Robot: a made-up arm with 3 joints. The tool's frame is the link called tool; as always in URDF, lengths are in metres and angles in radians.
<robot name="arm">
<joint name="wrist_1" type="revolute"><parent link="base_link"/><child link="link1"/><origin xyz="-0.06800 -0.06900 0.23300" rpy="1.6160 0.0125 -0.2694"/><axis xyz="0 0 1"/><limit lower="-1.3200" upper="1.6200" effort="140" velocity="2.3"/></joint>
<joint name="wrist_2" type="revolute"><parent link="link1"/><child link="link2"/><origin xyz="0.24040 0.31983 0.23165" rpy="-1.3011 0.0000 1.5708"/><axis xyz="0 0 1"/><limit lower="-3.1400" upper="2.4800" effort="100" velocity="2.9"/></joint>
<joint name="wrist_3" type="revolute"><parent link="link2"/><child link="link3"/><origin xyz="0.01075 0.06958 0.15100" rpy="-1.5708 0.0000 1.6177"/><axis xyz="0 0 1"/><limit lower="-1.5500" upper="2.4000" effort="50" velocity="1.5"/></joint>
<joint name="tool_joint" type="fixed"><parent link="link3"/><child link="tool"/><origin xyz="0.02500 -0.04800 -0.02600" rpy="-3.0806 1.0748 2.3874"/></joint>
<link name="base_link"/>
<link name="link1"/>
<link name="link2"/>
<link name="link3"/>
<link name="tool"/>
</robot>
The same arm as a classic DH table. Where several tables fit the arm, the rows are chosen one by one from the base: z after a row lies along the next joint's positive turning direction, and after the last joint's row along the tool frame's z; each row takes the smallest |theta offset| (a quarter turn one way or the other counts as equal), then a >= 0, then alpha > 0; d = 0 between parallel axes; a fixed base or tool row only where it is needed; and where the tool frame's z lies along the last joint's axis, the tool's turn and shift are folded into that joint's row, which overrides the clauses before.
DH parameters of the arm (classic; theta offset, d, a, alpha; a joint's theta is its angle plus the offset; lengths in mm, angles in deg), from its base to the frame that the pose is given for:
base (fixed): -15.47 236.8 -47.1 92.59
wrist_1: 89.28 382.8 319.8 -74.55
wrist_2: -87.31 -98.4 -69 90
wrist_3: 42.82 -11.8 14.3 -118.36
tool (fixed): 88.11 59.3 0 0
Joint limits (deg, base to tool): -75.63..92.82 -179.91..142.09 -88.81..137.51

